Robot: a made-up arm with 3 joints. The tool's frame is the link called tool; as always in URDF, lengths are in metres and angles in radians. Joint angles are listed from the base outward. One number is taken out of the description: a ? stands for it. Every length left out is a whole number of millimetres.
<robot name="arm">
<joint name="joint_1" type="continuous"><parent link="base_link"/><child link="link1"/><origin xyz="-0.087 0.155 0.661" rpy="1.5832 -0.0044 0.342"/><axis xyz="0 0 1"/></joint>
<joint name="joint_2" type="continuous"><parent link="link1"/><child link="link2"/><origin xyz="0.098 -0.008 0" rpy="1.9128 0 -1.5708"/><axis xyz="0 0 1"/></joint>
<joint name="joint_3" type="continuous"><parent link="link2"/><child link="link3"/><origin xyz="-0.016 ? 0" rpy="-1.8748 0.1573 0.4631"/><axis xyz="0 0 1"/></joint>
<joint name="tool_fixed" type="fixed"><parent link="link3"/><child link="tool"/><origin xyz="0.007 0.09 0" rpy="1.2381 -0.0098 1.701"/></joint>
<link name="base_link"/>
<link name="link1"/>
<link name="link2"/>
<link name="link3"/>
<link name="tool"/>
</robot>
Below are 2 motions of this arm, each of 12 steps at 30 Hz.
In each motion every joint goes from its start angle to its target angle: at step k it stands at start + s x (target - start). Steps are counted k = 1, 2, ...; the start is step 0. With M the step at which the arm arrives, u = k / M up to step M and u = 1 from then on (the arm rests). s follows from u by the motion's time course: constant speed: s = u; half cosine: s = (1 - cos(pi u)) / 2; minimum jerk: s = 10 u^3 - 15 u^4 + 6 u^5.
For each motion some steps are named. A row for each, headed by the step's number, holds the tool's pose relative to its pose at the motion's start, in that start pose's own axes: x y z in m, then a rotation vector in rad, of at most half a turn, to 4 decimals.
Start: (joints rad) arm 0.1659 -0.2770 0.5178
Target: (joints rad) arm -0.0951 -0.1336 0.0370
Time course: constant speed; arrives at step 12
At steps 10, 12:
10: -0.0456 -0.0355 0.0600 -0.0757 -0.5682 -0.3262
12: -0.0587 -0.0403 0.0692 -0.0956 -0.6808 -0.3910

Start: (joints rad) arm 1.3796 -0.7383 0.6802
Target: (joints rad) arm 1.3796 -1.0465 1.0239
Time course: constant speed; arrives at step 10
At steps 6, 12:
6: 0.0022 0.0256 -0.0180 0.0863 0.1943 0.2323
12: -0.0015 0.0442 -0.0281 0.1262 0.3191 0.3964

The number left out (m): -0.027
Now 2 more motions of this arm.
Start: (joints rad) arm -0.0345 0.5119 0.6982
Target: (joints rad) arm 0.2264 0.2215 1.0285
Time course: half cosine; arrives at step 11
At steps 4, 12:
4: 0.0046 0.0245 -0.0130 -0.0026 0.1218 0.1597
12: -0.0033 0.0819 -0.0480 -0.0437 0.4367 0.5395

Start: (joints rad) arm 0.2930 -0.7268 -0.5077
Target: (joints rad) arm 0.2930 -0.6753 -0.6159
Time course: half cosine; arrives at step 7
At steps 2, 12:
2: -0.0003 -0.0006 0.0021 -0.0093 -0.0225 -0.0056
12: -0.0024 -0.0028 0.0111 -0.0487 -0.1204 -0.0279

